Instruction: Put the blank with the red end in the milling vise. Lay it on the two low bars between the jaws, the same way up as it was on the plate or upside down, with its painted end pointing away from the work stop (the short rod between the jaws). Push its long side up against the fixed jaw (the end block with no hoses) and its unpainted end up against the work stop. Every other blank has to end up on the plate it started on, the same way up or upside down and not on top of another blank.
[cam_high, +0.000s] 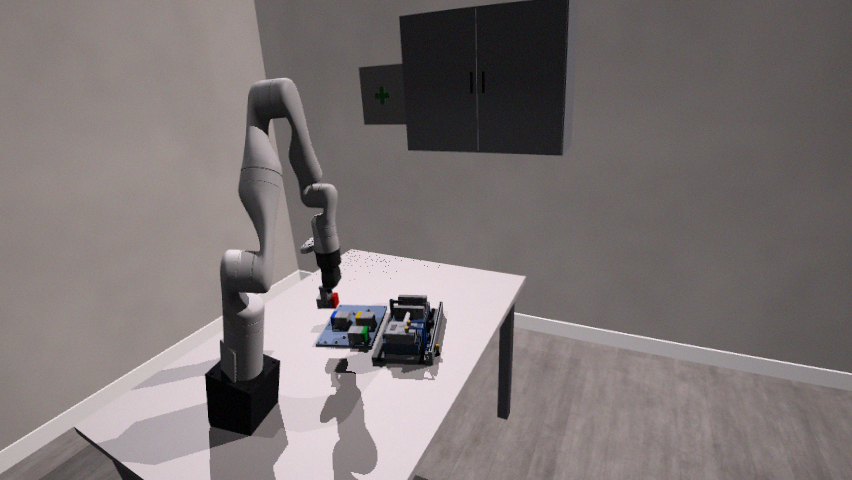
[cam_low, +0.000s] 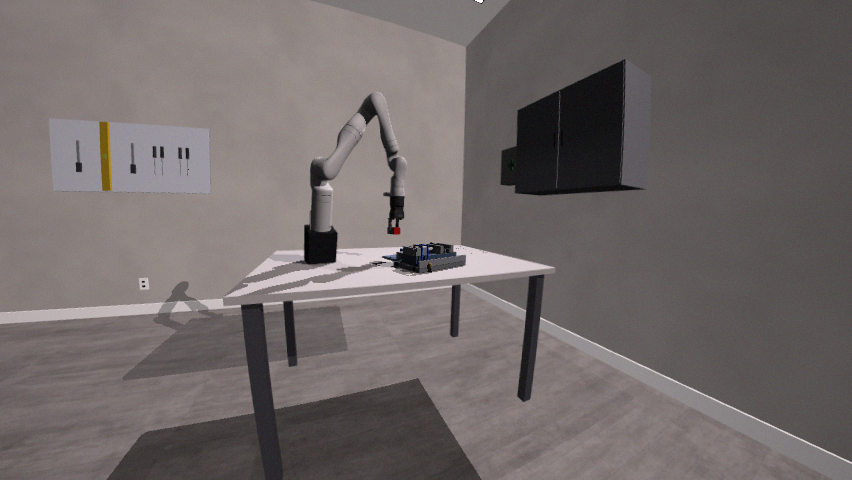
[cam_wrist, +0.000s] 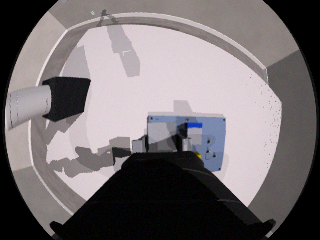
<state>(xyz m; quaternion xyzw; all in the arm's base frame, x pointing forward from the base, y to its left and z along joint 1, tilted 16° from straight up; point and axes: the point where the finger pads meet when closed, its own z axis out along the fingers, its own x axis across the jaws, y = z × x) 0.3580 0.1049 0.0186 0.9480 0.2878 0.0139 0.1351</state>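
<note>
Now: the vise 160 mm ahead of my hand, 200 mm to the right of it and 130 mm below it. The rest, counted from my hand: yellow blank 120 mm ahead, 30 mm to the right, 150 mm below; green-ended blank 40 mm ahead, 80 mm to the right, 150 mm below; blue blank 80 mm ahead, 40 mm to the left, 150 mm below.
</note>
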